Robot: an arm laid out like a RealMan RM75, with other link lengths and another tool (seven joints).
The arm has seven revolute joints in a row. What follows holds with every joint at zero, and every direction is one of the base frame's.
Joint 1 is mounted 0.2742 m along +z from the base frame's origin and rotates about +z.
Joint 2 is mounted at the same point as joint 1 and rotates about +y.
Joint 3 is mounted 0.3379 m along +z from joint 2 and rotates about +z.
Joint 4 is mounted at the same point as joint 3 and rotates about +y.
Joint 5 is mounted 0.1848 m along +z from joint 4 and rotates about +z.
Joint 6 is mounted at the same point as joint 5 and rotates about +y.
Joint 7 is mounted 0.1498 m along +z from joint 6 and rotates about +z.
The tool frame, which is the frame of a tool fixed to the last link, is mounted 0.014 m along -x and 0.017 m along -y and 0.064 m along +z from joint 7; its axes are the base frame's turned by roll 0, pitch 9.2 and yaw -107.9 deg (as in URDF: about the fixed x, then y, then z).
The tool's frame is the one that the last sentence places.
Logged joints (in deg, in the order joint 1, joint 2, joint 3, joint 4, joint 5, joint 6, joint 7), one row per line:
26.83 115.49 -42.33 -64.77 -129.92 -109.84 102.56
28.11 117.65 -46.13 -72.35 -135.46 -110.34 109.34
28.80 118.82 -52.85 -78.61 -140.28 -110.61 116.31
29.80 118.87 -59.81 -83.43 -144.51 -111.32 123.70
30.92 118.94 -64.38 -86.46 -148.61 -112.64 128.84
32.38 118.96 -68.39 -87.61 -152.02 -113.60 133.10
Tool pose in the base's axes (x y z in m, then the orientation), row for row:
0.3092 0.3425 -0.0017 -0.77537 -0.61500 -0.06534 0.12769
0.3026 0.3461 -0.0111 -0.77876 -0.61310 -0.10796 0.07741
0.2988 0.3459 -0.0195 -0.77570 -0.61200 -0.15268 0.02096
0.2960 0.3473 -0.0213 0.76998 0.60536 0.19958 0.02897
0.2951 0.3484 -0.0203 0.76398 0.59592 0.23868 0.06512
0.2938 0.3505 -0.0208 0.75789 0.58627 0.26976 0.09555
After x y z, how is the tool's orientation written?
As a quaternion, x y z w.
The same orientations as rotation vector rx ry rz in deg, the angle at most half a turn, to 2 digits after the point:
-129.25 -102.52 -10.89
-133.66 -105.23 -18.53
-137.79 -108.71 -27.12
136.10 107.00 35.28
132.09 103.03 41.27
128.70 99.55 45.81

